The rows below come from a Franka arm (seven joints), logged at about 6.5 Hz.
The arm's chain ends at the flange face. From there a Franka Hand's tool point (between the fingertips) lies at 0.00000 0.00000 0.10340 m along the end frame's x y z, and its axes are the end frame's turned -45 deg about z.
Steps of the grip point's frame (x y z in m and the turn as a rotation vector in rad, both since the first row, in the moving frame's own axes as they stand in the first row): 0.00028 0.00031 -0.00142 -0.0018 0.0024 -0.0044; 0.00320 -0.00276 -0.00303 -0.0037 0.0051 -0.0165; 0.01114 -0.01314 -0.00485 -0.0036 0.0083 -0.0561; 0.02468 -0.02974 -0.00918 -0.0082 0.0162 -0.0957; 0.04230 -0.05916 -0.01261 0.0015 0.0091 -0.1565; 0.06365 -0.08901 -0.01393 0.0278 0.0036 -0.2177; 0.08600 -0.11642 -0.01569 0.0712 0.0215 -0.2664; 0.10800 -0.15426 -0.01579 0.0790 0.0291 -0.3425; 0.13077 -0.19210 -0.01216 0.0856 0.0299 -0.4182
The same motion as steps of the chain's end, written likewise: 0.00011 0.00007 -0.00142 0.0004 0.0030 -0.0044; -0.00033 -0.00411 -0.00303 0.0010 0.0062 -0.0165; -0.00227 -0.01680 -0.00485 0.0033 0.0084 -0.0561; -0.00533 -0.03781 -0.00916 0.0057 0.0173 -0.0957; -0.01241 -0.07093 -0.01261 0.0075 0.0054 -0.1565; -0.01593 -0.10586 -0.01389 0.0222 -0.0171 -0.2177; -0.01703 -0.13692 -0.01541 0.0655 -0.0351 -0.2664; -0.02780 -0.17832 -0.01543 0.0764 -0.0353 -0.3425; -0.03768 -0.22095 -0.01174 0.0817 -0.0394 -0.4182
